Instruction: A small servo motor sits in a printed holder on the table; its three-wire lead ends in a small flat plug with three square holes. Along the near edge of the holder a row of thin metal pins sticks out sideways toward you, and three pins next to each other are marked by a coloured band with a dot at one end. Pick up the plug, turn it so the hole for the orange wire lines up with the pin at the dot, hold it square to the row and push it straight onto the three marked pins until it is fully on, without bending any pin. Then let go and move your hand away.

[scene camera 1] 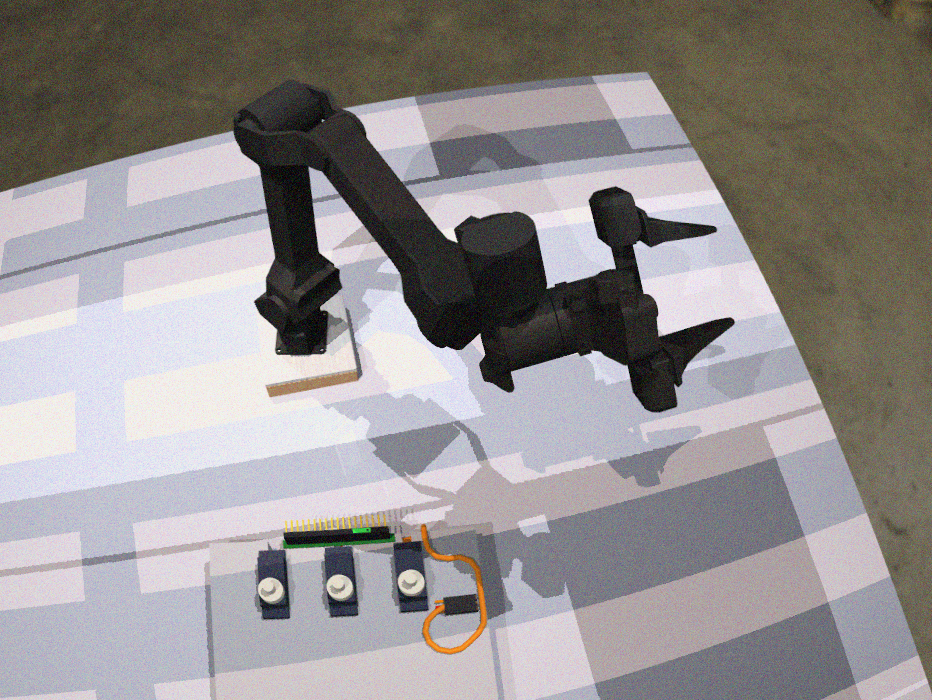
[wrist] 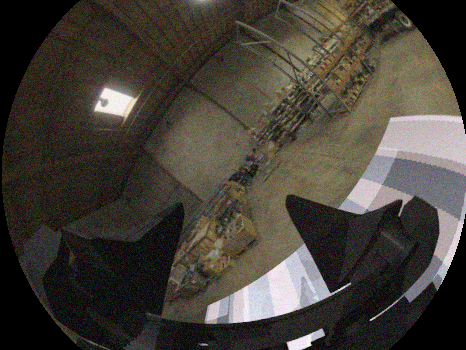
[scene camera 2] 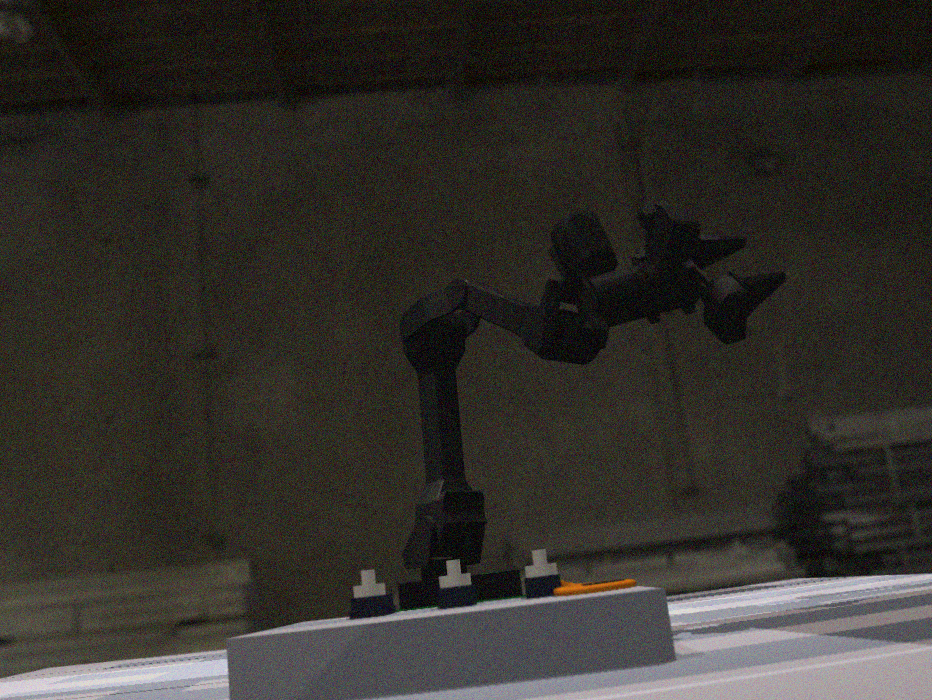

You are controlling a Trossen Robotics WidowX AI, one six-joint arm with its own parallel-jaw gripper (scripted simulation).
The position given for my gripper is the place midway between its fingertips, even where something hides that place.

My gripper (scene camera 1: 724, 274) is open, with nothing in its grasp. I also see a black pin header (scene camera 2: 508, 583).
My gripper is seen too in the wrist view (wrist: 236, 205) and in scene camera 2 (scene camera 2: 764, 258). The black pin header is seen too in scene camera 1 (scene camera 1: 342, 535).
